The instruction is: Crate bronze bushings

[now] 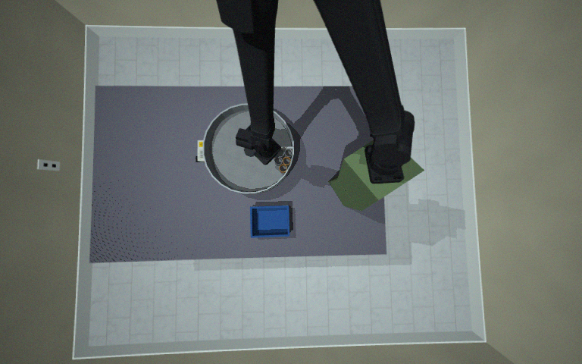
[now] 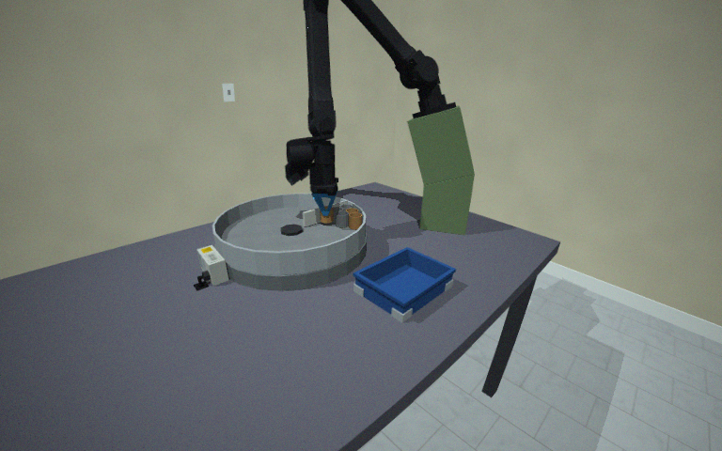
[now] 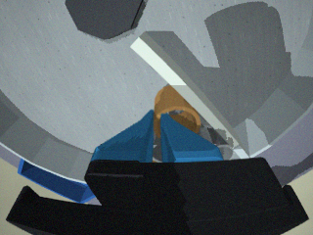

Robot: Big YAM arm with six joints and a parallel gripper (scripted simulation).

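My hand is 20 mm short of the blue crate, 310 mm to the right of it and 70 mm above it. From my hand the other things lie so: grey turning table: 100 mm ahead, 40 mm to the right, 40 mm below.
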